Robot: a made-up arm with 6 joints. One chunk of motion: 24 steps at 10 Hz.
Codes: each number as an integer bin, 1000 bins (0 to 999) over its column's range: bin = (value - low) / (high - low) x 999, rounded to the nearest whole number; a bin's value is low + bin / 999 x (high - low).
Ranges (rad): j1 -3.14..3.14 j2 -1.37..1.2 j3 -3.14..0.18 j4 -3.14..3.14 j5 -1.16..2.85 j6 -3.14..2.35
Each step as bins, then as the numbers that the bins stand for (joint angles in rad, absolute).
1 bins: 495 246 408 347 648 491
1 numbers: -0.0283 -0.7371 -1.7841 -0.9587 1.4411 -0.4417
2 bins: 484 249 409 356 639 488
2 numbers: -0.0974 -0.7294 -1.7808 -0.9021 1.4050 -0.4582
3 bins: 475 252 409 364 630 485
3 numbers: -0.1540 -0.7217 -1.7808 -0.8518 1.3688 -0.4747
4 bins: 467 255 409 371 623 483
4 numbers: -0.2043 -0.7140 -1.7808 -0.8078 1.3407 -0.4857
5 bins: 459 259 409 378 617 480
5 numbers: -0.2546 -0.7037 -1.7808 -0.7638 1.3166 -0.5022
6 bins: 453 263 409 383 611 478
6 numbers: -0.2923 -0.6934 -1.7808 -0.7324 1.2926 -0.5132
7 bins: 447 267 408 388 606 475
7 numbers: -0.3300 -0.6831 -1.7841 -0.7009 1.2725 -0.5296
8 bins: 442 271 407 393 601 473
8 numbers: -0.3615 -0.6728 -1.7874 -0.6695 1.2524 -0.5406
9 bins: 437 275 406 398 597 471
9 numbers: -0.3929 -0.6625 -1.7907 -0.6381 1.2364 -0.5516
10 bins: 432 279 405 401 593 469
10 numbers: -0.4243 -0.6523 -1.7941 -0.6192 1.2203 -0.5626
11 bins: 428 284 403 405 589 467
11 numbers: -0.4495 -0.6394 -1.8007 -0.5941 1.2043 -0.5736
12 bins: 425 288 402 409 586 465
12 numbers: -0.4683 -0.6291 -1.8040 -0.5689 1.1922 -0.5846
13 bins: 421 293 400 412 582 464
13 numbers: -0.4935 -0.6162 -1.8107 -0.5501 1.1762 -0.5901
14 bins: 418 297 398 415 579 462
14 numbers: -0.5123 -0.6059 -1.8173 -0.5312 1.1641 -0.6011
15 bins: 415 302 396 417 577 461
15 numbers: -0.5312 -0.5931 -1.8240 -0.5186 1.1561 -0.6066
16 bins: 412 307 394 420 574 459
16 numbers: -0.5501 -0.5802 -1.8306 -0.4998 1.1440 -0.6176
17 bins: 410 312 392 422 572 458
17 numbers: -0.5626 -0.5674 -1.8373 -0.4872 1.1360 -0.6231
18 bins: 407 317 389 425 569 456
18 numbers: -0.5815 -0.5545 -1.8472 -0.4683 1.1240 -0.6341
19 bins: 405 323 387 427 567 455
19 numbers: -0.5941 -0.5391 -1.8539 -0.4558 1.1159 -0.6395
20 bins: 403 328 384 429 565 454
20 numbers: -0.6066 -0.5262 -1.8638 -0.4432 1.1079 -0.6450
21 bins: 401 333 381 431 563 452
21 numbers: -0.6192 -0.5133 -1.8738 -0.4306 1.0999 -0.6560
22 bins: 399 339 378 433 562 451
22 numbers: -0.6318 -0.4979 -1.8838 -0.4180 1.0959 -0.6615
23 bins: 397 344 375 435 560 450
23 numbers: -0.6443 -0.4850 -1.8938 -0.4055 1.0878 -0.6670
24 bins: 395 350 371 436 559 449
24 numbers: -0.6569 -0.4696 -1.9070 -0.3992 1.0838 -0.6725
